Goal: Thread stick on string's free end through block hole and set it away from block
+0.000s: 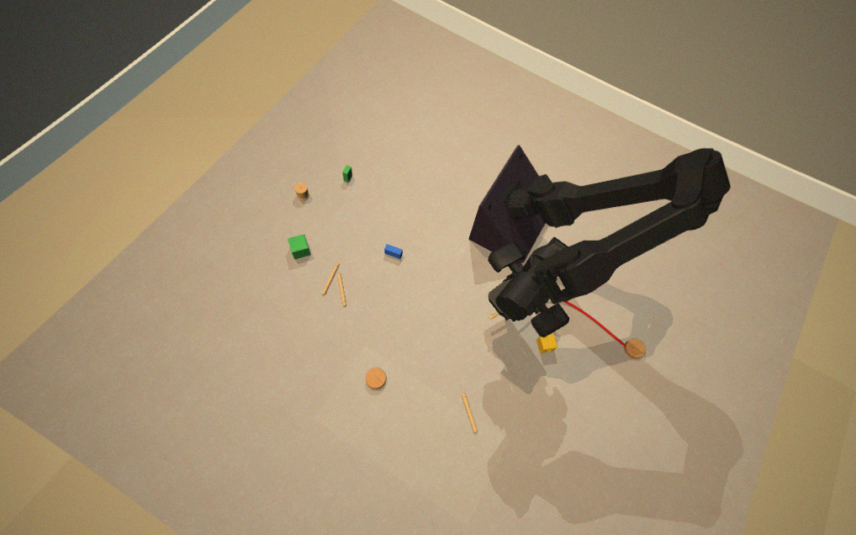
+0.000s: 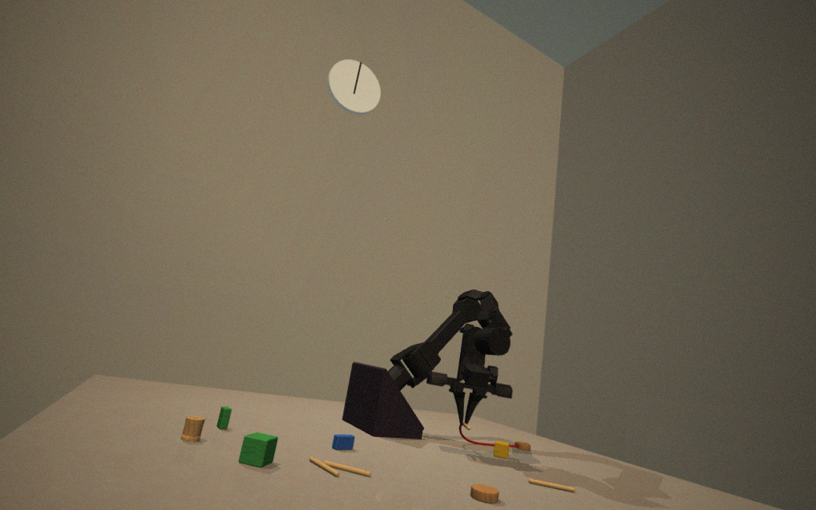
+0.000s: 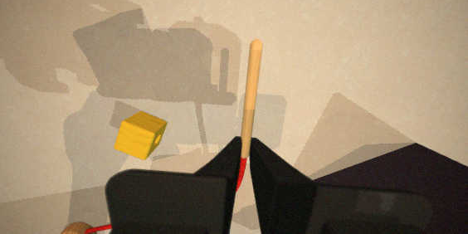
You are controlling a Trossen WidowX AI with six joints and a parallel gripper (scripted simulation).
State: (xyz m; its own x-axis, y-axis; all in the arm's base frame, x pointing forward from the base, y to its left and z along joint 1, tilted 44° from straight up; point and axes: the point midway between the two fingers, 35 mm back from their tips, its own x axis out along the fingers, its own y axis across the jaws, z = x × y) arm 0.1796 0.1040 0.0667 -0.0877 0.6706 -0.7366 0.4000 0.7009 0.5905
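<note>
Now: gripper tip 20 mm short of the yellow wooden block, 100 mm to the right of it and 40 mm above it. Round my gripper tip: green cube (160 mm ahead, 450 mm to the right, 40 mm below); then blue block (40 mm ahead, 280 mm to the right, 40 mm below); then thin stick (10 mm ahead, 10 mm to the right).
</note>
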